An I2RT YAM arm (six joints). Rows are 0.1 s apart.
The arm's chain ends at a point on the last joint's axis. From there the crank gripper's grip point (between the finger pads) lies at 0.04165 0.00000 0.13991 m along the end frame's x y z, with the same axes.
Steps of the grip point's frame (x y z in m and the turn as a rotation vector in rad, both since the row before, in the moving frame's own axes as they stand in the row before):
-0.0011 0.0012 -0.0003 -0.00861 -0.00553 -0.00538
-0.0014 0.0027 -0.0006 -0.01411 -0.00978 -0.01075
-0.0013 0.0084 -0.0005 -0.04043 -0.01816 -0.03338
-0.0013 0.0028 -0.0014 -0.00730 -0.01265 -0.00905
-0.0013 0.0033 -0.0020 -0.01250 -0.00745 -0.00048
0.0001 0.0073 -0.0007 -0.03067 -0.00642 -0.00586
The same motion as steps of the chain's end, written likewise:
-0.0003 0.0002 -0.0005 -0.00861 -0.00553 -0.00538
0.0000 0.0012 -0.0010 -0.01411 -0.00978 -0.01075
0.0012 0.0041 -0.0011 -0.04043 -0.01816 -0.03338
0.0005 0.0021 -0.0019 -0.00730 -0.01265 -0.00905
-0.0003 0.0016 -0.0023 -0.01250 -0.00745 -0.00048
0.0010 0.0032 -0.0009 -0.03067 -0.00642 -0.00586

